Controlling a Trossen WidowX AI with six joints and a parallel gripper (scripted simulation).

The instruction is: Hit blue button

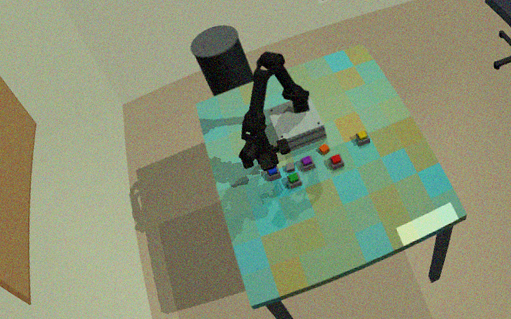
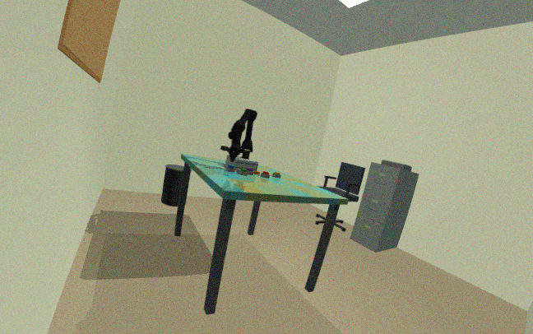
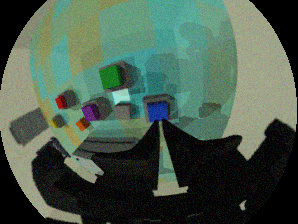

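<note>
The blue button is 3 cm below my gripper tip. The rest, counted from my gripper tip: grey block: 1 cm behind, 7 cm to the left, 5 cm below; green button: 6 cm ahead, 8 cm to the left, 3 cm below; purple button: 1 cm behind, 14 cm to the left, 3 cm below.
</note>
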